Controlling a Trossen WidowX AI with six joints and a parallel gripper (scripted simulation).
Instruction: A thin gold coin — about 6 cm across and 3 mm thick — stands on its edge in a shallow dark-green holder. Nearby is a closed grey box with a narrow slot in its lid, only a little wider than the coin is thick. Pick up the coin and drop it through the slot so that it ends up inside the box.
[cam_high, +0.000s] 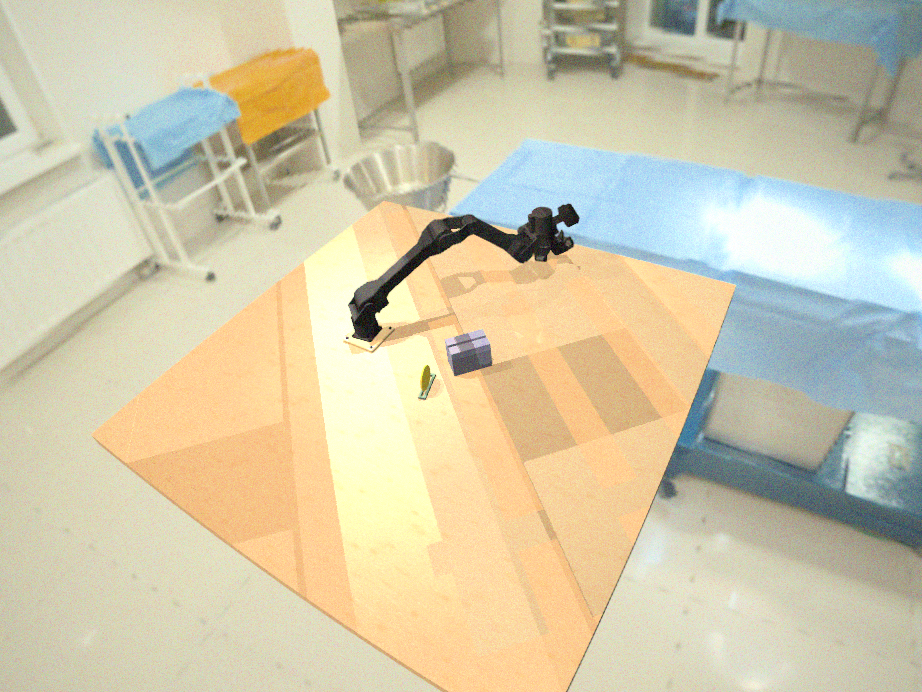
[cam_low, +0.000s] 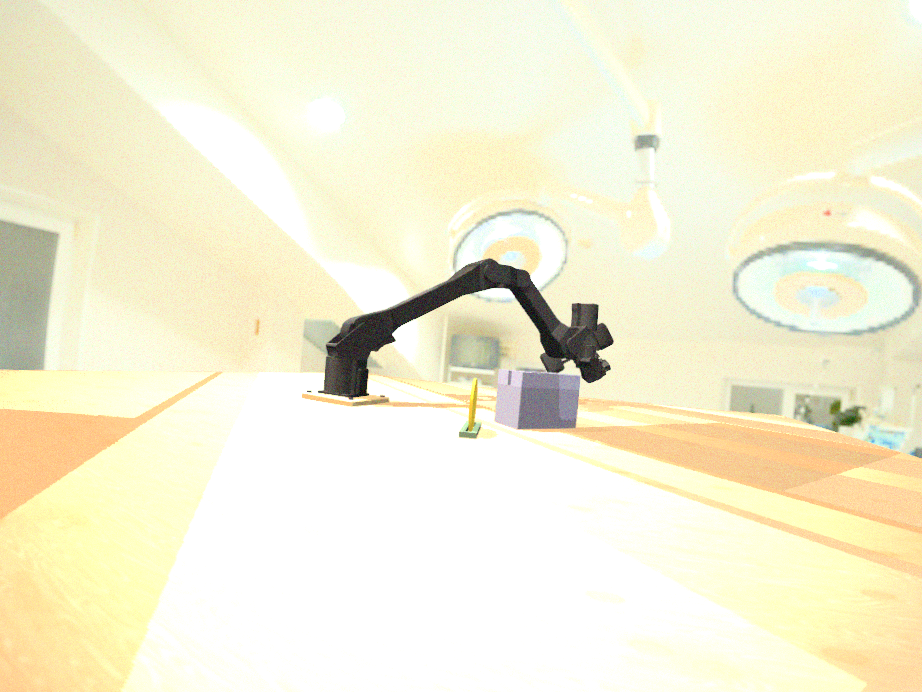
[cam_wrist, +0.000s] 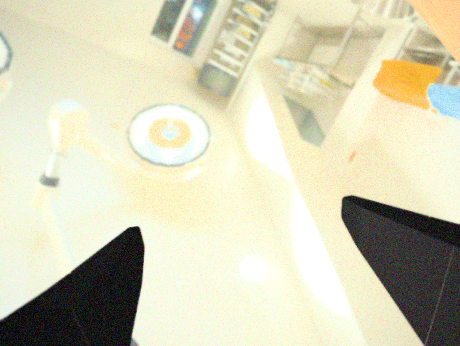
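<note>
The thin gold coin lies 690 mm to the right of my gripper tip, 100 mm below it and 80 mm behind it.
</note>
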